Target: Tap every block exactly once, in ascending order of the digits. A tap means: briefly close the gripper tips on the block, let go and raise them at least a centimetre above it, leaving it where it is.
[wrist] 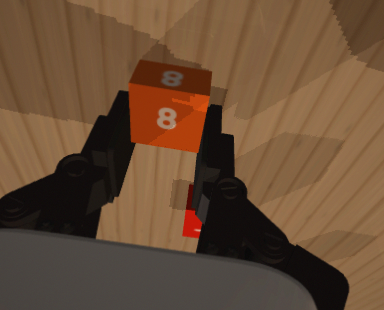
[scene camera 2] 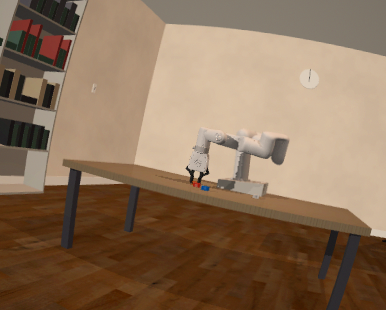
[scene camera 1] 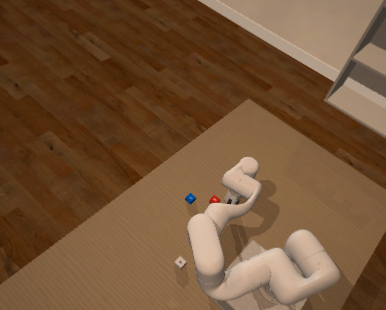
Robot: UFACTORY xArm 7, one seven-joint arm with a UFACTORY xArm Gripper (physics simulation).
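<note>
The orange block with an 8 [wrist: 145,120] is between the fingertips in the wrist view, standing on the table. My gripper [wrist: 169,121] [scene camera 2: 195,179] [scene camera 1: 231,201] is low at the table and shut on the orange block, one finger at each side. The red block [scene camera 1: 214,200] [scene camera 2: 197,184] [wrist: 192,224] is beside the gripper, partly hidden by the right finger in the wrist view. The blue block [scene camera 1: 190,198] [scene camera 2: 205,188] lies beyond the red one. A white block [scene camera 1: 180,262] [scene camera 2: 255,196] lies apart; its digit is too small to read.
The blocks and the arm's base [scene camera 2: 242,187] are on the wooden table [scene camera 1: 125,240] [scene camera 2: 300,209]. The arm's links pass above the table near the red and white blocks. A shelf unit with books stands beyond the table at the left of scene camera 2.
</note>
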